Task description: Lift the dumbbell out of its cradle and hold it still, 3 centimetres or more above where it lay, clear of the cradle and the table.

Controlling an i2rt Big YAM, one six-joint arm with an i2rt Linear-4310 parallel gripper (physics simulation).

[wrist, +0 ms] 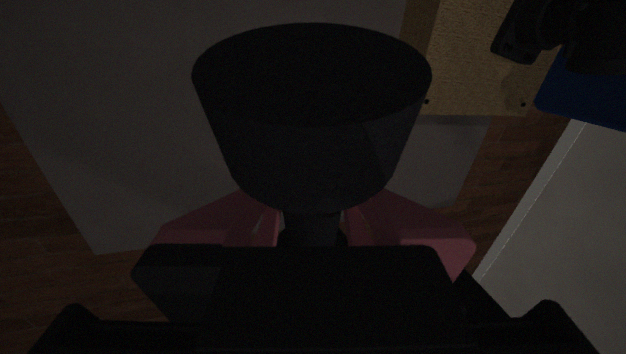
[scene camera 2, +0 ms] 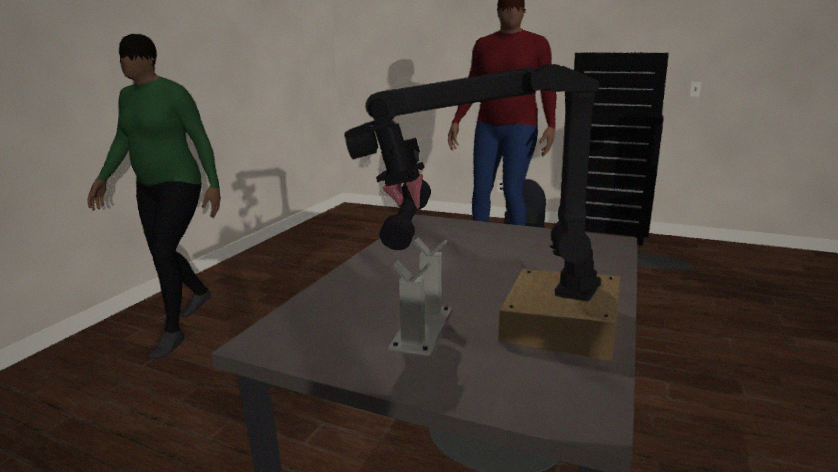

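Observation:
The black dumbbell (scene camera 2: 397, 232) (wrist: 310, 150) hangs in the air with its handle between the pink fingers. In the scene view it is tilted, its near head lower than its far head. My gripper (scene camera 2: 408, 205) (wrist: 312, 176) is shut on the dumbbell's handle. The pale cradle (scene camera 2: 412, 310) stands on the table (scene camera 2: 328, 328) with two upright posts topped by V-shaped rests, and both rests are empty. The dumbbell is above and a little behind the cradle, apart from it and from the table. In the wrist view the near head hides much of what lies below.
The arm stands on a wooden block (scene camera 2: 557, 334) (wrist: 470, 75) at the table's right side. A person in red (scene camera 2: 510, 76) stands behind the table. A person in green (scene camera 2: 158, 128) is at the left, off the table. A black cabinet (scene camera 2: 621, 63) stands at the back wall.

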